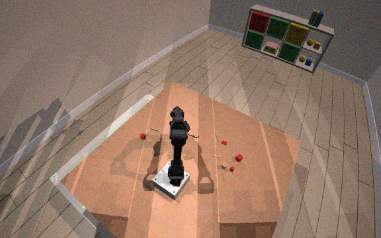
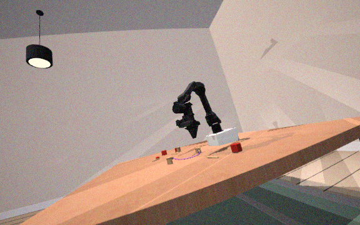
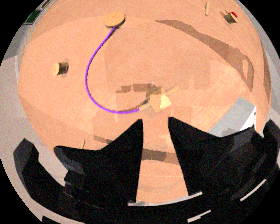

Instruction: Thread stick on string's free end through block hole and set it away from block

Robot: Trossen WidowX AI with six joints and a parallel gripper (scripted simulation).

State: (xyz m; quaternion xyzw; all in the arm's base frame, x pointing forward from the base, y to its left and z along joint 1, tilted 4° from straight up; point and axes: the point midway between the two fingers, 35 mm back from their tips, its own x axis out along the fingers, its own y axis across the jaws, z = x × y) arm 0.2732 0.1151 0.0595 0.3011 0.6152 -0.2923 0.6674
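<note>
The wooden block is 10 mm behind my gripper tip, 10 mm to the right of it and 70 mm below it. Round my gripper tip: round button: 140 mm ahead, 90 mm to the right, 80 mm below; then red cube: 30 mm behind, 270 mm to the left, 70 mm below.
</note>
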